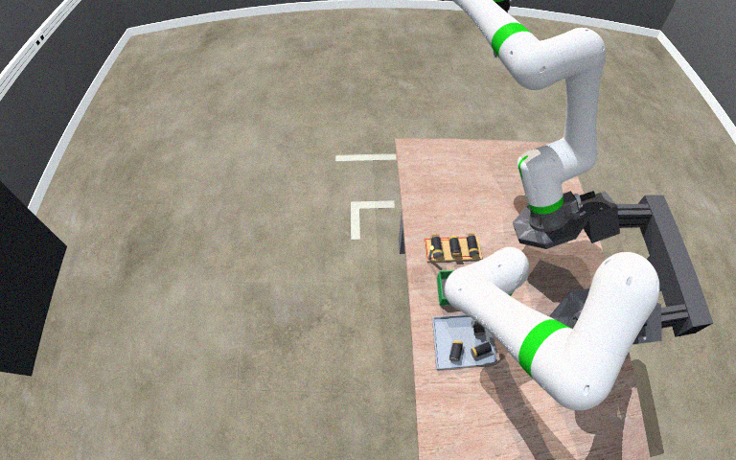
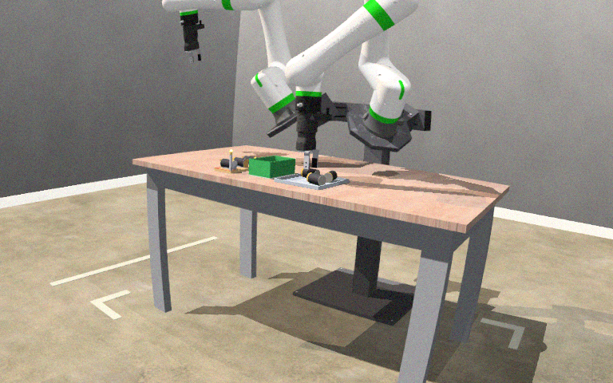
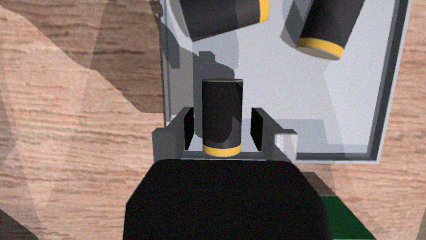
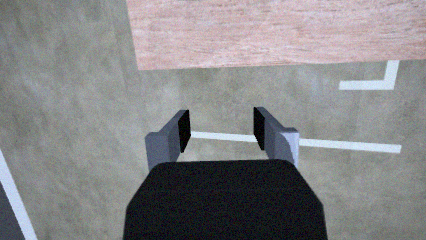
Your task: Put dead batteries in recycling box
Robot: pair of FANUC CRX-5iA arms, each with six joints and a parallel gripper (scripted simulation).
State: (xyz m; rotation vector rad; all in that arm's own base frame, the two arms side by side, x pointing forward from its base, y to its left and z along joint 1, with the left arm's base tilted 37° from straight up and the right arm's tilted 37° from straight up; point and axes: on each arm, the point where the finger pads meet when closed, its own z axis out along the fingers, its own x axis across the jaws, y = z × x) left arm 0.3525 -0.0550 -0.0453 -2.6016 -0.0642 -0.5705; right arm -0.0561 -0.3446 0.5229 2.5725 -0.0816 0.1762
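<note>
My left hand is 5 cm short of the grey tray, 4 cm to the right of it and 5 cm above it. Round my left hand: green recycling box (3 cm ahead, 14 cm to the right, 4 cm below).
</note>
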